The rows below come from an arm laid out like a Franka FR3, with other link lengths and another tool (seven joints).
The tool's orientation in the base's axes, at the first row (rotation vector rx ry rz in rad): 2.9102 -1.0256 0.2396
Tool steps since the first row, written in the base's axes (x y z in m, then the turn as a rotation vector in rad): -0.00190 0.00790 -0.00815 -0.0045 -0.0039 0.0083; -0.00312 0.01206 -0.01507 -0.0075 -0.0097 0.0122; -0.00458 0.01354 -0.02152 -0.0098 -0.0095 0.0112; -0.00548 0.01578 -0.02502 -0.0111 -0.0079 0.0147; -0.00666 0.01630 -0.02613 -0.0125 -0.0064 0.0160; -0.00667 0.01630 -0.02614 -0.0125 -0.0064 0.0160; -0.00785 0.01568 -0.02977 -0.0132 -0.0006 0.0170
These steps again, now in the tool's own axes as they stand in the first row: -0.00766 -0.00491 0.00704 0.0003 0.0058 -0.0084; -0.01229 -0.00733 0.01332 0.0022 0.0122 -0.0121; -0.01537 -0.00752 0.01935 0.0002 0.0135 -0.0114; -0.01801 -0.00868 0.02248 -0.0013 0.0130 -0.0152; -0.01942 -0.00834 0.02337 -0.0031 0.0127 -0.0168; -0.01943 -0.00833 0.02338 -0.0031 0.0127 -0.0168; -0.02053 -0.00708 0.02687 -0.0070 0.0086 -0.0184
